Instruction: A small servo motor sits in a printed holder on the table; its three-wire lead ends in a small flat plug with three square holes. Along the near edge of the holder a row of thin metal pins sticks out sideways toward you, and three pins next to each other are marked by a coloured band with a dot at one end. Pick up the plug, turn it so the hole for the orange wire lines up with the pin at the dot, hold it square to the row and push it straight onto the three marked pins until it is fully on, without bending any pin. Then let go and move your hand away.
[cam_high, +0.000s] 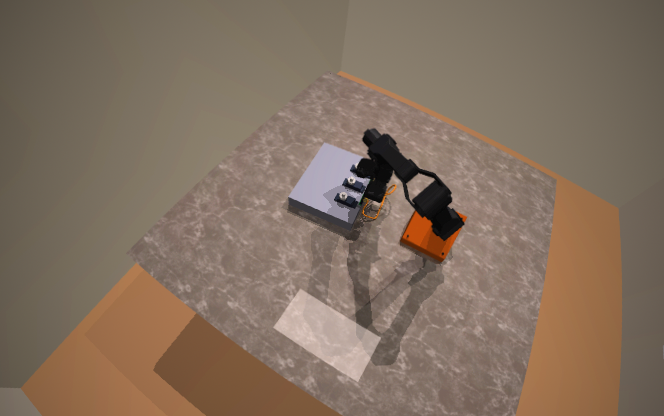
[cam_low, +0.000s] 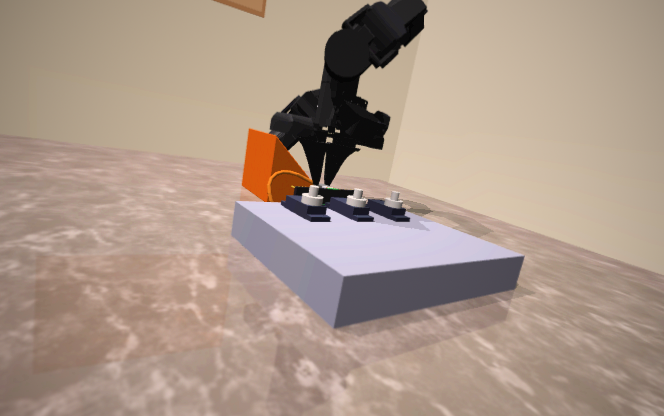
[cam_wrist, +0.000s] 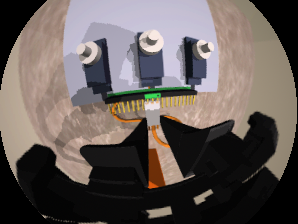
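Right now my gripper tip is 30 mm short of the green band. The rest, counted from my gripper tip: grey printed holder 190 mm ahead, 30 mm to the left, 50 mm below.
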